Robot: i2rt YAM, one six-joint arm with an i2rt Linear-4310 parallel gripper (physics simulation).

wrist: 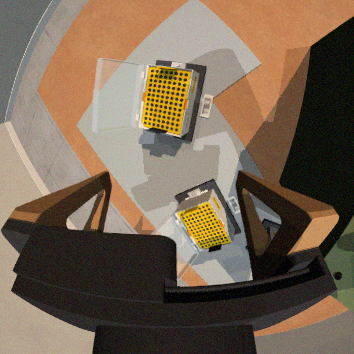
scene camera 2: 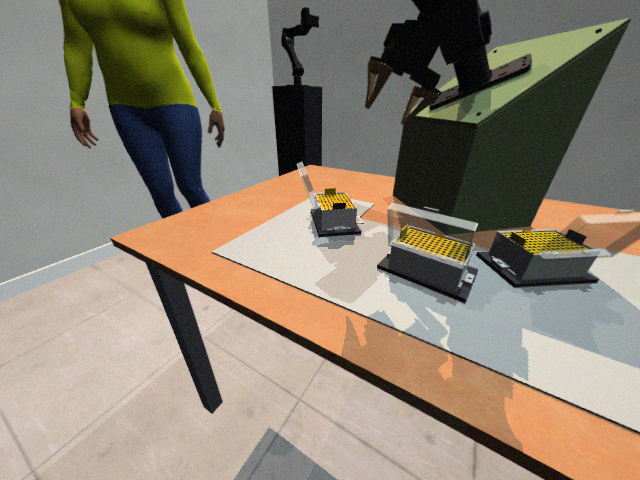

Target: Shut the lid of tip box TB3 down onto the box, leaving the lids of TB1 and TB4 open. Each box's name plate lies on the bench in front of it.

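Places are measured from the arm's base along level axes (x left, y ahead, z down), in centimetres.
Pixels of known places: gripper, fingertip midpoint: [wrist: 173, 177] [scene camera 2: 385, 116]; arm's base, origin of the base link: [scene camera 2: 475, 86].
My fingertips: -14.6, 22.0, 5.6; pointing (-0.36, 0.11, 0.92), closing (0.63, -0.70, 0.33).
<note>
For each thing: its middle in the pictures, then the offset to it from my fingertips, as dx, dy, dz. "*": a spot on its surface instead. Level surfaces: height alone.
- far-left box, body centre: [wrist: 174, 100] [scene camera 2: 338, 210] -8.8, +2.1, +22.0
- middle box, body centre: [scene camera 2: 432, 253] [wrist: 211, 219] +15.6, +12.4, +22.0
- raised lid, surface spot: [scene camera 2: 433, 219] * +14.8, +22.1, +11.2
- right box, body centre: [scene camera 2: 533, 250] +32.3, +1.7, +22.0
- pale mat, its level: dz +25.3
- orange bench, its level: dz +25.6
Three tip boxes with yellow racks stand with clear lids open. The far-left box [scene camera 2: 336, 219] [wrist: 167, 100] has its lid [scene camera 2: 306, 181] [wrist: 116, 95] swung out to the left in the wrist view. The middle box [scene camera 2: 429, 263] [wrist: 205, 225] has a raised lid [scene camera 2: 433, 219], partly hidden in the wrist view. The right box [scene camera 2: 547, 263] has its lid [scene camera 2: 610, 227] tilted back. Name plates [wrist: 206, 106] [wrist: 233, 205] lie beside two boxes; I cannot read them surely. My gripper [scene camera 2: 386, 114] [wrist: 173, 177] is open and empty, high above the bench.
The boxes stand on a pale mat [scene camera 2: 258, 248] [wrist: 195, 25] on the orange bench [scene camera 2: 170, 232] [wrist: 120, 22]. A green slanted pedestal [scene camera 2: 485, 155] carries the arm behind the boxes. A person [scene camera 2: 149, 67] stands beyond the bench, near a second arm on a black stand [scene camera 2: 297, 129].
</note>
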